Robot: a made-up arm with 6 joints. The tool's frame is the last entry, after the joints.
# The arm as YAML. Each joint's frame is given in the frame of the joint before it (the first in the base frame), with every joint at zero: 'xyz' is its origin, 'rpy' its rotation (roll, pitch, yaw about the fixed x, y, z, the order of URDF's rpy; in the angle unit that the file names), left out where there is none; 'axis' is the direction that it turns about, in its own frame. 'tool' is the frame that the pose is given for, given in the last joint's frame.
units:
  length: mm
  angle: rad
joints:
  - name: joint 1
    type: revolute
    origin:
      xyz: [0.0, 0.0, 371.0]
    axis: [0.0, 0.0, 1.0]
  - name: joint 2
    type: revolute
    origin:
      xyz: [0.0, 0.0, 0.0]
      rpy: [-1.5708, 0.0, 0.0]
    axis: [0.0, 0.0, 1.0]
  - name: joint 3
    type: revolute
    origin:
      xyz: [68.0, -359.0, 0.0]
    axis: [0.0, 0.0, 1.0]
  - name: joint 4
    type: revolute
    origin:
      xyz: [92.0, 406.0, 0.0]
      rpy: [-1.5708, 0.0, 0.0]
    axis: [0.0, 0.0, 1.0]
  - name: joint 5
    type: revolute
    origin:
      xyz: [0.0, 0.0, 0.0]
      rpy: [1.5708, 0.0, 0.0]
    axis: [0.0, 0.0, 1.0]
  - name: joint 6
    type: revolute
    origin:
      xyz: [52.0, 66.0, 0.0]
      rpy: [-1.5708, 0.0, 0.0]
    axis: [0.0, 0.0, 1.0]
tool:
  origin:
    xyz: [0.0, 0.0, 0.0]
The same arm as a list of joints. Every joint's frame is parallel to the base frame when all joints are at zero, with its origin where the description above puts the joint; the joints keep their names.
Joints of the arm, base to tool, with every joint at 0 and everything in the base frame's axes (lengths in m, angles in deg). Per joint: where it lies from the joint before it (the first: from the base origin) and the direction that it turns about. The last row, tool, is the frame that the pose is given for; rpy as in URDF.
joint 1: origin 0 0 0.371 axis 0 0 1
joint 2: origin 0 0 0 axis 0 1 0
joint 3: origin 0.068 0 0.359 axis 0 1 0
joint 4: origin 0.092 0 -0.406 axis 0 0 -1
joint 5: origin 0 0 0 axis 0 1 0
joint 6: origin 0.052 0 -0.066 axis 0 0 -1
tool: origin 0 0 0 rpy 180 0 0

